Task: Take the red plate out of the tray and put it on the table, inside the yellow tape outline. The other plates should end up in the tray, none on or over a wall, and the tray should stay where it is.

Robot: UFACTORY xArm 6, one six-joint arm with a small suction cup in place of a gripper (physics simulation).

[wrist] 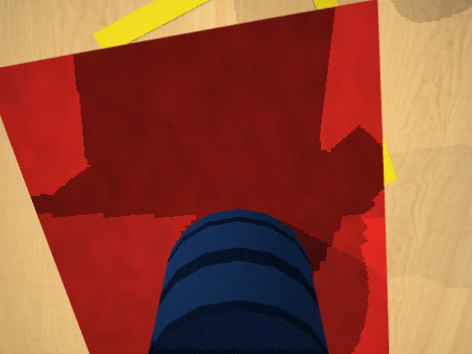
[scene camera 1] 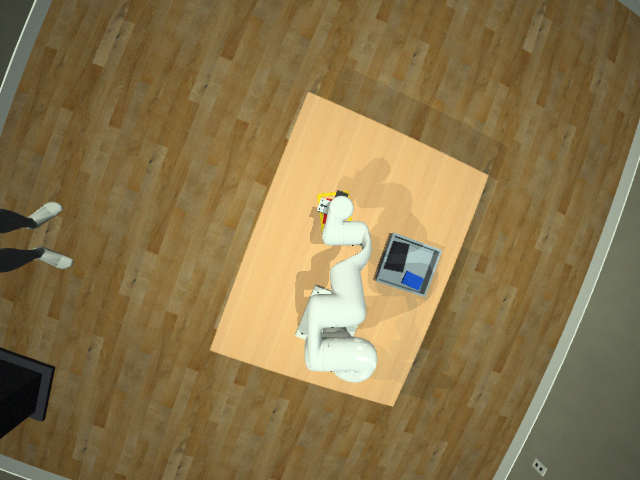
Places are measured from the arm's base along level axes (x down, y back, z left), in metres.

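Where they show: hand at its tool point: (wrist: 238,248).
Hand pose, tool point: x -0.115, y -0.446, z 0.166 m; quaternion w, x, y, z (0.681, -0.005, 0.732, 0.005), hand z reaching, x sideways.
Things, the pixels of their centre, and the offset from my tool point. "spot": a spot on its surface instead. Level surfaces: height alone.
- red plate at the middle of its body: (wrist: 224,267) (scene camera 1: 333,212) dy +0.002, dx -0.005, dz +0.004 m
- yellow tape outline at a spot on its surface: (wrist: 150,22) (scene camera 1: 325,195) spot: dy -0.065, dx +0.146, dz +0.041 m
- grey tray at a spot on its surface: (scene camera 1: 434,272) spot: dy +0.097, dx +0.096, dz -0.531 m
- black plate at the middle of its body: (scene camera 1: 396,256) dy +0.084, dx +0.139, dz -0.353 m
- blue plate at the middle of its body: (scene camera 1: 412,280) dy +0.166, dx +0.139, dz -0.466 m
- wooden table at its surface level: dx +0.148 m
The red plate (scene camera 1: 325,219) (wrist: 200,125) hangs on my suction cup (wrist: 238,235), which covers part of its face in the wrist view. In scene camera 1 the arm hides the cup and most of the plate. The plate is over the yellow tape outline (scene camera 1: 326,194) (wrist: 150,22), turned relative to it, and looks raised above the table; its exact height is unclear. Parts of the tape show past its edges. The grey tray (scene camera 1: 434,272) stands to the right, with a black plate (scene camera 1: 396,256) and a blue plate (scene camera 1: 412,280) lying inside, apart from each other.
The wooden table (scene camera 1: 273,248) carries the arm's base plate (scene camera 1: 305,322) toward its lower end. The white arm (scene camera 1: 347,289) reaches up from there, left of the tray. A person's feet (scene camera 1: 51,258) show on the floor at the far left.
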